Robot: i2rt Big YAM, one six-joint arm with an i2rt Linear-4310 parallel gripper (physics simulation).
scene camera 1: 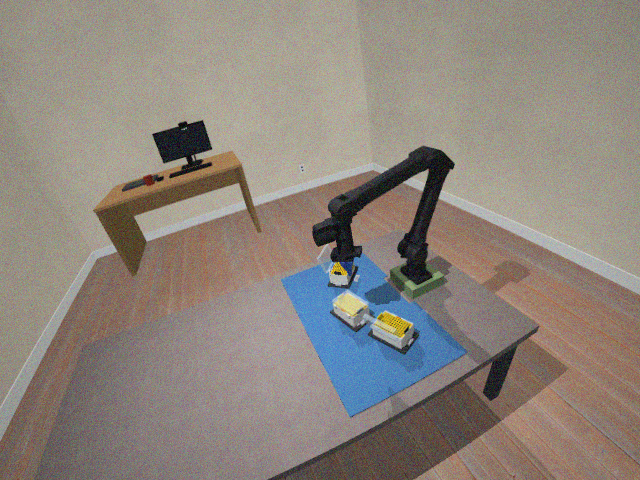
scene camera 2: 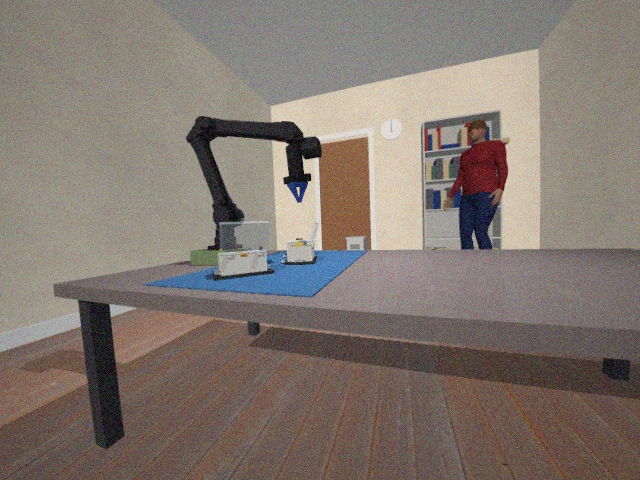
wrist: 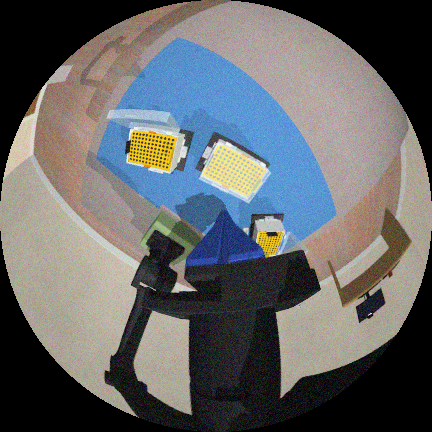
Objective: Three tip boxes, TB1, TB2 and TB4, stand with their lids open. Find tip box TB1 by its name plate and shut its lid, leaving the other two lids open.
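Places are measured from the arm's base along level axes (x back, y right, z up), in millimetres.
Pixels of known places: gripper, fingertip midpoint: (scene camera 1: pixel 350 275) (scene camera 2: pixel 299 202) (wrist: pixel 224 214); arm's base, origin of the base link: (scene camera 1: pixel 415 274) (wrist: pixel 164 244).
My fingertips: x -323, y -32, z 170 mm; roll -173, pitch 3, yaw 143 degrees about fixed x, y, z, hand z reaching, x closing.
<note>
Ahead of a thing's pixels: the offset from my fingertips to its top centre. "pt": to the spot under its first point. Level surfaces: height alone.
Three white tip boxes with yellow racks stand on a blue mat. The middle box @[dx +4, dy +25, dz -143 mm] (scene camera 1: pixel 350 310) (wrist: pixel 235 170) has its clear lid down over the rack. The near box (scene camera 1: pixel 393 330) (scene camera 2: pixel 242 263) (wrist: pixel 152 150) has its lid (scene camera 2: pixel 244 236) (wrist: pixel 142 117) upright. The far box @[dx +86, dy +256, dz -154 mm] (scene camera 1: pixel 340 277) (wrist: pixel 270 237) has its lid @[pt dx +20, dy +315, dz -109 mm] (scene camera 1: pixel 324 257) open on the side away from the arm base. In scene camera 2 the middle and far boxes overlap. The name plates are too small to read. My gripper (scene camera 1: pixel 347 267) (scene camera 2: pixel 299 200) (wrist: pixel 224 214) is shut and empty, pointing down high above the boxes.
The blue mat @[dz -220 mm] (scene camera 1: pixel 330 356) (scene camera 2: pixel 310 281) (wrist: pixel 280 135) lies on a grey table @[dz -223 mm] (scene camera 1: pixel 180 387) (scene camera 2: pixel 465 289). The green arm base (scene camera 1: pixel 418 284) (scene camera 2: pixel 204 257) (wrist: pixel 167 232) stands beside the mat. A desk with a monitor, a bookshelf and a person stand away from the table.
</note>
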